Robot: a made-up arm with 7 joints.
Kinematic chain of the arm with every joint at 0, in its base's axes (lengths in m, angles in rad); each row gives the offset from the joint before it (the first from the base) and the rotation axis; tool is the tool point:
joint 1: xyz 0 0 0 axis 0 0.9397 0.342
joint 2: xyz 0 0 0 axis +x
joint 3: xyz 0 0 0 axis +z
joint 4: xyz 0.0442 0 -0.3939 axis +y
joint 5: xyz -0.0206 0 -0.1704 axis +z
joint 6: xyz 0 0 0 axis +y
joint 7: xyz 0 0 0 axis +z
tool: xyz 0 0 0
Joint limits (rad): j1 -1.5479..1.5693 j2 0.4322..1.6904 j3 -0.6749..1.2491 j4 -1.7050..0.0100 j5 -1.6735..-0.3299 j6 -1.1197..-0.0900 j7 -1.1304..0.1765
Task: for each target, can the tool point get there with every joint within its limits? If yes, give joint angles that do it. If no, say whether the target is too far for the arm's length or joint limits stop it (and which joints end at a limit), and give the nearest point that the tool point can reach.
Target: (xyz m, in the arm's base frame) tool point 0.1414 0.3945 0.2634
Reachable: yes | joints -1.1124 1.4811 0.6568 -1.3593 -1.5098 -0.2802 -0.2145
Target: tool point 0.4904 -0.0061 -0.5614
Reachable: no: too far | nearest point 0.3723 0.0876 -0.3926 | short by 0.226 m
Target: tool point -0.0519 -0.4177 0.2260
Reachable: no: joint limits stop it (at a limit: joint 1, joint 2, joint 3, joint 4) | nearest point 0.4051 -0.1502 0.1148 | short by 0.541 m
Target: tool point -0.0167 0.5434 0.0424
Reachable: yes | joints 1.0002 1.5355 0.7718 -0.8518 -0.8697 -1.0068 -0.8605
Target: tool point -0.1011 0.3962 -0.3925
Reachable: yes | joints 0.3589 0.7372 0.3291 -0.3735 -1.5338 -0.8222 -0.6159
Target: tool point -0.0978 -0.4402 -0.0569
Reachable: no: joint limits stop it (at a limit: joint 1, joint 2, joint 3, joint 4) | nearest point -0.4011 -0.0379 -0.1938 | short by 0.522 m
